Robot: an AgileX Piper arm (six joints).
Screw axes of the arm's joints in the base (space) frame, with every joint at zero. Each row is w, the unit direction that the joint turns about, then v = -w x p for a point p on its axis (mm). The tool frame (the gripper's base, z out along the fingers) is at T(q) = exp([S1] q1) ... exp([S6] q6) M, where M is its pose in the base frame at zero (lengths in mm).
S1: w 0 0 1 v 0 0 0
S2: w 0 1 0 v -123 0 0
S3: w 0 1 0 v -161.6 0 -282.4
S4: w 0.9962 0 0.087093 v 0 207.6 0
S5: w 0 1 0 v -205.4 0 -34.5
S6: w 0.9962 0 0.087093 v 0 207.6 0
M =
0.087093 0 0.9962 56.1
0 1 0 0
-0.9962 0 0.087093 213.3
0 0 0 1
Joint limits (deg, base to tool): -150..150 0..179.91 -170..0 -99.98..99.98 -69.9..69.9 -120..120
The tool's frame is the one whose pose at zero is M.
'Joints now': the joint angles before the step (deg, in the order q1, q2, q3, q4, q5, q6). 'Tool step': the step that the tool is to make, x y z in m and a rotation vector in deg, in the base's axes. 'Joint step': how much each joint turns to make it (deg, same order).
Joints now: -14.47 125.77 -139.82 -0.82 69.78 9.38
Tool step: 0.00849 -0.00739 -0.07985 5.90 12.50 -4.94
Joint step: -0.54 3.00 10.77 -0.24 -0.10 5.14
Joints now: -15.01 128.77 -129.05 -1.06 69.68 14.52
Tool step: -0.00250 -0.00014 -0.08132 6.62 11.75 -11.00
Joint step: -0.02 4.24 9.16 -0.42 -0.05 11.60
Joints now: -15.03 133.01 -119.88 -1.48 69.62 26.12
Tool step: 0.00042 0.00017 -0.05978 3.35 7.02 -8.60
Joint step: 0.00 5.78 2.20 0.16 -0.13 8.66
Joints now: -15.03 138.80 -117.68 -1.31 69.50 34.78
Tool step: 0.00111 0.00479 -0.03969 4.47 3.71 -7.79
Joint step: 0.00 4.66 -0.07 3.29 0.12 6.76
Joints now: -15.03 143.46 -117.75 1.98 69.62 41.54
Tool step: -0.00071 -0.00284 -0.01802 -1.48 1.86 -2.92
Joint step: 0.00 2.10 -0.01 -1.98 -0.73 3.65
